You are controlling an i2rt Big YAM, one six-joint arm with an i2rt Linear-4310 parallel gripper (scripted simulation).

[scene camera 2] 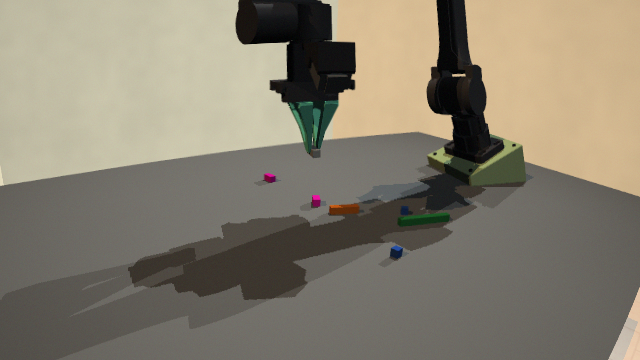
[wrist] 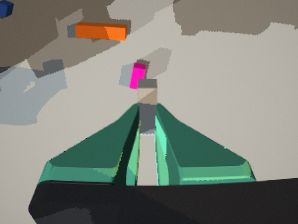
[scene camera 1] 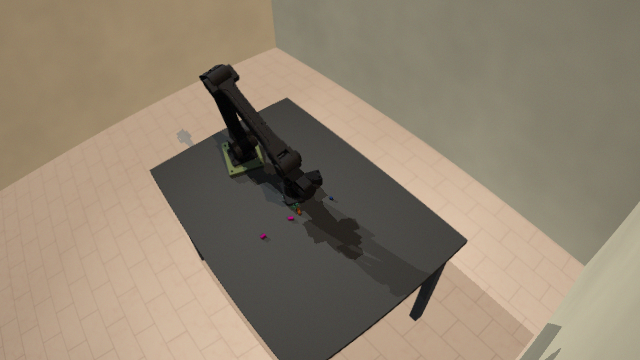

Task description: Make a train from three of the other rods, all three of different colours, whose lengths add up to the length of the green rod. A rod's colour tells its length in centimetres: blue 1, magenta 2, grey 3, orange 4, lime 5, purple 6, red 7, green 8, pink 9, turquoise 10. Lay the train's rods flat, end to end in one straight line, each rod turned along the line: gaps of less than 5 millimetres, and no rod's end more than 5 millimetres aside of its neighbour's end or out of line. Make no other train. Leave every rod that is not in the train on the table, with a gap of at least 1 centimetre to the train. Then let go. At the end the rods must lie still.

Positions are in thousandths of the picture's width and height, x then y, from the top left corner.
Scene:
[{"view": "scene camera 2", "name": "my gripper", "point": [488, 421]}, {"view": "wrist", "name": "my gripper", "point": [495, 507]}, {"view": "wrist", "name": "grey rod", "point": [492, 395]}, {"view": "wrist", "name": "orange rod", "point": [280, 132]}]

